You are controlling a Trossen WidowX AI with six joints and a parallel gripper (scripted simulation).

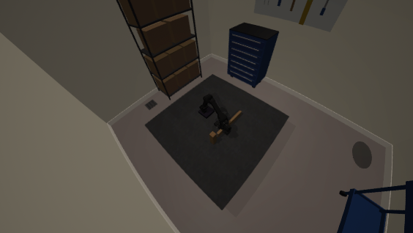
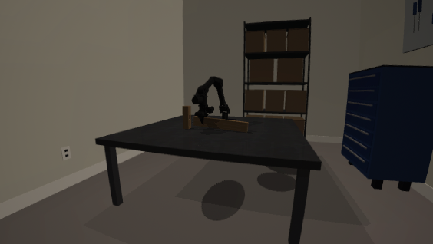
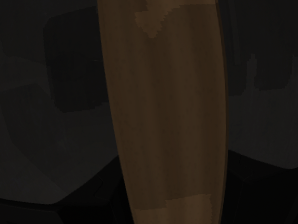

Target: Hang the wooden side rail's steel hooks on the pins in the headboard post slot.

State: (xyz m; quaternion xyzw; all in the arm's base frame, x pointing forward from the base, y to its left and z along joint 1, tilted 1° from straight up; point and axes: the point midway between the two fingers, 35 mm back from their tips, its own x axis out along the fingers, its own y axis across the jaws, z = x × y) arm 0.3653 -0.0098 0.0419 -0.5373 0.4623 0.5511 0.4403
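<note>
Now: the headboard post 14 cm to the right of my gripper tip, 4 cm above it and 3 cm ahead of it.
</note>
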